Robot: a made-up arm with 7 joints. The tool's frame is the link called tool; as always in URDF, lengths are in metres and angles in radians.
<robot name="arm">
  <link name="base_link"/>
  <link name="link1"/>
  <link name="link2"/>
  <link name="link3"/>
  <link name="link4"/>
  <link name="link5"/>
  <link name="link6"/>
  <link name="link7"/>
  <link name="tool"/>
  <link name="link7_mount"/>
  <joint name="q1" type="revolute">
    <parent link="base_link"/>
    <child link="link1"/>
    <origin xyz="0 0 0.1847" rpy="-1.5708 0 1.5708"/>
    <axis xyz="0 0 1"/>
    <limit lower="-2.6" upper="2.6" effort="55" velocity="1.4"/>
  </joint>
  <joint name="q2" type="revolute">
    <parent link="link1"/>
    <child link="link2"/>
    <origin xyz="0.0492 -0.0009 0.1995" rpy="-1.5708 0 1.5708"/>
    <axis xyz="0 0 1"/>
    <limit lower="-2.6" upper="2.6" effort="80" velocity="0.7"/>
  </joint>
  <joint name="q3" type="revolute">
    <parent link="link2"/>
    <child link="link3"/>
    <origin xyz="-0.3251 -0.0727 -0.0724" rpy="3.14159 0 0"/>
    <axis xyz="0 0 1"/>
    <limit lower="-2.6" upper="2.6" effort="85" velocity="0.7"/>
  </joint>
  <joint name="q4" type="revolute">
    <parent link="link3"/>
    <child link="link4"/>
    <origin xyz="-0.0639 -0.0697 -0.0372" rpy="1.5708 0 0"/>
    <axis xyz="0 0 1"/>
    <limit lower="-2.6" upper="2.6" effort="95" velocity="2.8"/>
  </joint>
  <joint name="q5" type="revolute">
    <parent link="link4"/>
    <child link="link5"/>
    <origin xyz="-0.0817 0.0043 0.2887" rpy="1.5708 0 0"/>
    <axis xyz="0 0 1"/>
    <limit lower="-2.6" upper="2.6" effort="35" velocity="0.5"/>
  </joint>
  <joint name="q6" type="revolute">
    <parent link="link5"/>
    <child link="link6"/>
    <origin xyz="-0.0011 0.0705 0.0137" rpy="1.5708 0 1.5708"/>
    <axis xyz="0 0 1"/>
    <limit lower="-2.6" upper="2.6" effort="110" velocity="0.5"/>
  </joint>
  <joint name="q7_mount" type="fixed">
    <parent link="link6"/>
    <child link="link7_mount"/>
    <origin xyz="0.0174 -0.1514 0.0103" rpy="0 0 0"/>
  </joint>
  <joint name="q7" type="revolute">
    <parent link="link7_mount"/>
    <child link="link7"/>
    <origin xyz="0.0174 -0.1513 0.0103" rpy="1.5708 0 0"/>
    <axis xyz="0 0 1"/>
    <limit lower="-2.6" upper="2.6" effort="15" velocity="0.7"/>
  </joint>
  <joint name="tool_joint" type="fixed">
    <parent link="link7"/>
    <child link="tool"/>
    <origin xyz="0.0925 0.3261 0.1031" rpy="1.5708 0 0"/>
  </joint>
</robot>
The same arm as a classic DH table. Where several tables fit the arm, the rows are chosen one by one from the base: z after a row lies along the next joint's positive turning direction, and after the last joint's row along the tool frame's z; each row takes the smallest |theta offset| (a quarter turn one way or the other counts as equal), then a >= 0, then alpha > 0; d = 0 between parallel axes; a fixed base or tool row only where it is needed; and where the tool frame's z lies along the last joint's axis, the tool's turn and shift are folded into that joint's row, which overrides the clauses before.
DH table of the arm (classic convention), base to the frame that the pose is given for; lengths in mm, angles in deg. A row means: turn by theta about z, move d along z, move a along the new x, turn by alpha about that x. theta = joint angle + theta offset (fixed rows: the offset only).
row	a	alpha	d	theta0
base (fixed)	0.0	90.00	184.7	-90.00
q1	0.9	90.00	199.5	90.00
q2	333.1	180.00	0.0	12.61
q3	63.9	-90.00	84.4	12.61
q4	81.7	-90.00	358.4	0.00
q5	70.5	90.00	9.4	-90.00
q6	34.8	90.00	19.5	0.00
q7	92.5	90.00	405.8	0.00
tool (fixed)	0.0	0.00	-326.1	0.00
Joint limits (deg, base to tool): -148.97..148.97 -148.97..148.97 -148.97..148.97 -148.97..148.97 -148.97..148.97 -148.97..148.97 -148.97..148.97

